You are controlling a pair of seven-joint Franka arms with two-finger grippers.
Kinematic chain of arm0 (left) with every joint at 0, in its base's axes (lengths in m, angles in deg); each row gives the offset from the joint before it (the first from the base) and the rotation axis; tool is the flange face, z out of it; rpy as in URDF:
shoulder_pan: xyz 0 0 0.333 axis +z
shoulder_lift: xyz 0 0 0 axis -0.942 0.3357 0
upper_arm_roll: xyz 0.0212 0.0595 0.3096 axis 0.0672 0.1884 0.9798
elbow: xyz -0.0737 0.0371 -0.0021 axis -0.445 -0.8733 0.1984
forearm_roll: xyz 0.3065 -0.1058 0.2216 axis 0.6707 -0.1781 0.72
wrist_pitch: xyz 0 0 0 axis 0.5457 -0.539 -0.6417
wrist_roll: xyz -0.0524 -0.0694 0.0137 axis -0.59 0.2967 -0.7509
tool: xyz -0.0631 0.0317 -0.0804 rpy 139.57 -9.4 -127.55
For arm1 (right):
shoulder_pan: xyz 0 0 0.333 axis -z
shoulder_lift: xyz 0 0 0 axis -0.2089 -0.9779 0
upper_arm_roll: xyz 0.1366 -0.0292 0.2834 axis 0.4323 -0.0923 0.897
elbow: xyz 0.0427 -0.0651 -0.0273 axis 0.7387 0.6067 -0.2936
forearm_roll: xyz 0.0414 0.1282 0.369 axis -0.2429 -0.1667 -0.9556
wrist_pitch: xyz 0 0 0 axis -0.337 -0.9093 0.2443
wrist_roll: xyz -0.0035 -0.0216 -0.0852 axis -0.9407 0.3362 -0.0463
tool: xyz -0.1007 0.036 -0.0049 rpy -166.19 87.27 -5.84
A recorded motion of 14 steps. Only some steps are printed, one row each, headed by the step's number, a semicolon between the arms.
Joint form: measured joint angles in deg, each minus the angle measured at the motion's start. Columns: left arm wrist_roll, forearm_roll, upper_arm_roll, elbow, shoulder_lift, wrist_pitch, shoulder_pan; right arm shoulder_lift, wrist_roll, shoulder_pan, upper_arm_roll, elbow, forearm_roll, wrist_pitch.
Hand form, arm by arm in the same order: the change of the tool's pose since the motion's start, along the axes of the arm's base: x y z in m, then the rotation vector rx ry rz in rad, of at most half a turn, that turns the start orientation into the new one. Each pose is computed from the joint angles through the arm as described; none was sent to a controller.
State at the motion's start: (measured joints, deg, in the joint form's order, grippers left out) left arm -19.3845 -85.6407 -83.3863 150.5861 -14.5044 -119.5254 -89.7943; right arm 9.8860 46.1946 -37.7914 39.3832 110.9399 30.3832 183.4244
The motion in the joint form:
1: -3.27 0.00 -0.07 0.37 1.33 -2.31 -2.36; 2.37 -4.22 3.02 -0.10 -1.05 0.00 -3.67
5: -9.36 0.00 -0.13 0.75 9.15 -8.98 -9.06; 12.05 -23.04 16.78 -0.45 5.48 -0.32 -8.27
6: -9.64 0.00 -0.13 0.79 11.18 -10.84 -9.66; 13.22 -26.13 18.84 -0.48 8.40 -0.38 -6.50
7: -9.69 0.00 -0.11 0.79 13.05 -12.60 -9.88; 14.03 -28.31 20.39 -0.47 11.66 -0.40 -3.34
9: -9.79 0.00 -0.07 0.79 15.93 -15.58 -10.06; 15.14 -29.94 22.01 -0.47 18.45 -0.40 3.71
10: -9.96 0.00 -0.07 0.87 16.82 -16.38 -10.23; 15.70 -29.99 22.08 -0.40 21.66 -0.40 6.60
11: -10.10 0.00 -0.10 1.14 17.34 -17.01 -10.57; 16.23 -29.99 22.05 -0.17 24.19 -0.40 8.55
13: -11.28 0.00 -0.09 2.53 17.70 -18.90 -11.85; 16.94 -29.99 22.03 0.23 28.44 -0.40 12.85
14: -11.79 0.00 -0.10 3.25 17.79 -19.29 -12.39; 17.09 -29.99 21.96 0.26 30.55 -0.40 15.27
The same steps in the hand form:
1: -0.0013 -0.0250 -0.0122 -0.0108 -0.0059 0.0150; 0.0035 -0.0362 0.0297 0.0015 0.0076 0.0175
5: -0.0014 -0.1008 -0.0836 -0.0112 0.0268 0.0054; -0.0129 -0.1940 0.0714 0.0246 0.0465 0.0952
6: 0.0020 -0.1098 -0.1021 -0.0098 0.0305 0.0006; -0.0174 -0.2155 0.0615 0.0302 0.0475 0.1128
7: 0.0066 -0.1147 -0.1190 -0.0089 0.0322 -0.0013; -0.0203 -0.2311 0.0471 0.0338 0.0359 0.1247
9: 0.0139 -0.1205 -0.1450 -0.0098 0.0308 -0.0008; -0.0278 -0.2474 0.0122 0.0359 0.0123 0.1267
10: 0.0148 -0.1231 -0.1540 -0.0086 0.0336 -0.0005; -0.0339 -0.2475 -0.0045 0.0364 0.0082 0.1283
11: 0.0132 -0.1268 -0.1608 -0.0074 0.0363 -0.0042; -0.0401 -0.2451 -0.0171 0.0371 0.0091 0.1332
13: 0.0042 -0.1374 -0.1728 -0.0100 0.0355 -0.0052; -0.0494 -0.2413 -0.0383 0.0374 -0.0040 0.1416
14: -0.0010 -0.1413 -0.1789 -0.0068 0.0424 -0.0058; -0.0538 -0.2404 -0.0501 0.0374 -0.0120 0.1439

